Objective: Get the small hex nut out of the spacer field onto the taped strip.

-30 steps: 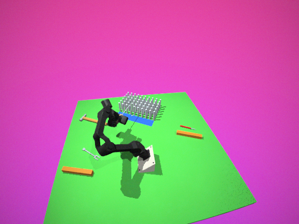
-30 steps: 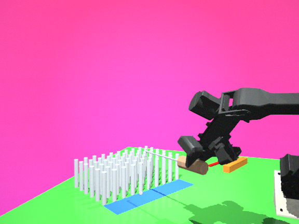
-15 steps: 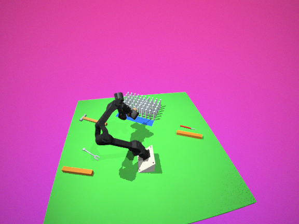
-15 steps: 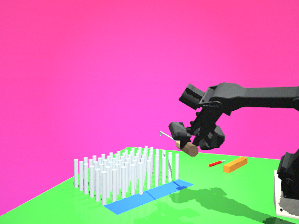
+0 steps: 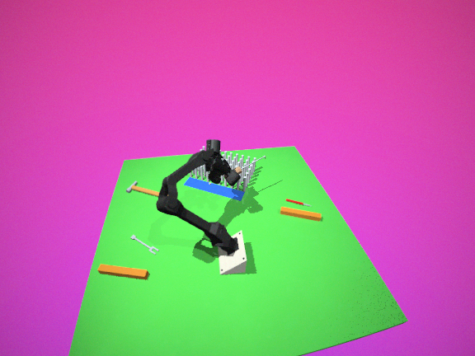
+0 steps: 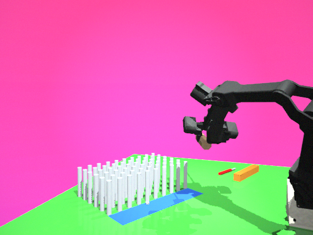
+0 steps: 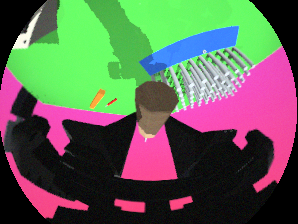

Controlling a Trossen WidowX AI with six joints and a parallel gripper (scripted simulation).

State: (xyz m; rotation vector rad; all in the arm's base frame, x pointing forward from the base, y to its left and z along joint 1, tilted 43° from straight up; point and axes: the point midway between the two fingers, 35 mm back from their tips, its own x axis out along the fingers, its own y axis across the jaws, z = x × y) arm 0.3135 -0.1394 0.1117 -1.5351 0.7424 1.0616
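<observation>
Now: gripper tip 90 mm to the left of the hook tool, 40 mm short of it and 10 mm below it. From my gripper tip the other things lie so: blue taped strip: 210 mm below, 130 mm ahead, 100 mm to the left; then hex nut: 210 mm below, 170 mm ahead, 120 mm to the left; then red screwdriver: 400 mm to the right, 200 mm below, 70 mm behind.
</observation>
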